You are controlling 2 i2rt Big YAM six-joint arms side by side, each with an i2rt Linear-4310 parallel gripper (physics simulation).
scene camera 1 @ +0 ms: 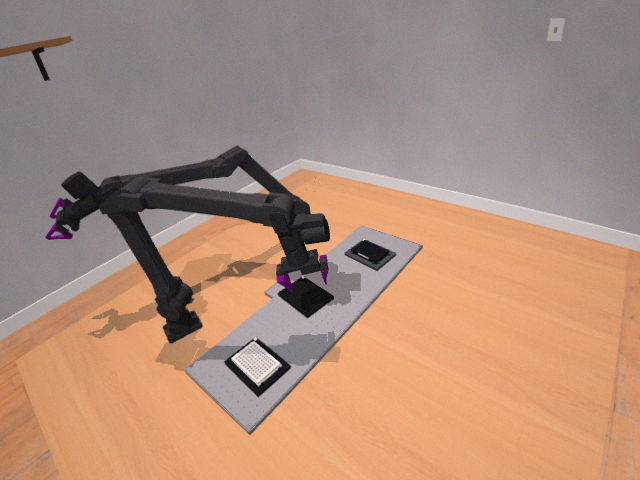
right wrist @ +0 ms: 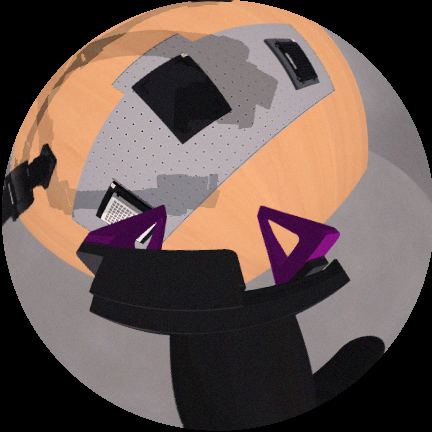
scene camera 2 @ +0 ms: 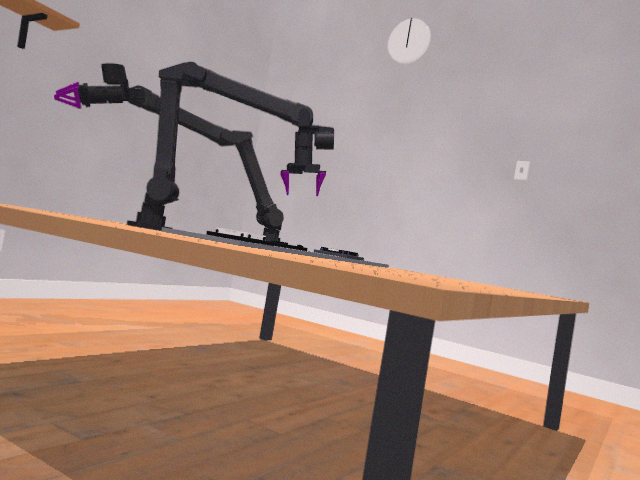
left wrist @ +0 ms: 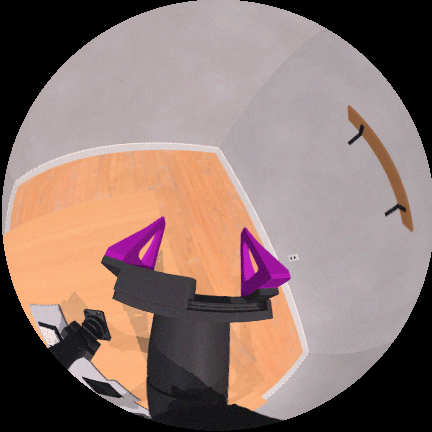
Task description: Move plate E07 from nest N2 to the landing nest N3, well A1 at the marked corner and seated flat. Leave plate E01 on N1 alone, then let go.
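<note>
A white well plate (scene camera 1: 255, 363) (right wrist: 119, 210) lies on a black nest (scene camera 1: 283, 366) at the near end of the board. A black plate (scene camera 1: 370, 251) (right wrist: 301, 62) lies on a grey nest (scene camera 1: 377, 266) at the far end. Between them is an empty black nest (scene camera 1: 310, 300) (right wrist: 175, 100) with a small white mark at one corner. The plate and nest labels cannot be read. My right gripper (scene camera 1: 308, 287) (scene camera 2: 302, 195) (right wrist: 213, 210) is open and empty, pointing down high above the board. My left gripper (scene camera 1: 48, 226) (left wrist: 203, 225) is open and empty, raised far from the board.
A perforated grey board (scene camera 1: 240, 335) (right wrist: 145, 135) carries the nests on the wooden table (scene camera 1: 465, 330) (scene camera 2: 310, 268). The arm bases stand along one side of the board. In scene camera 1, the raised arms overlap. A shelf (scene camera 1: 36, 46) (left wrist: 385, 160) is on the wall.
</note>
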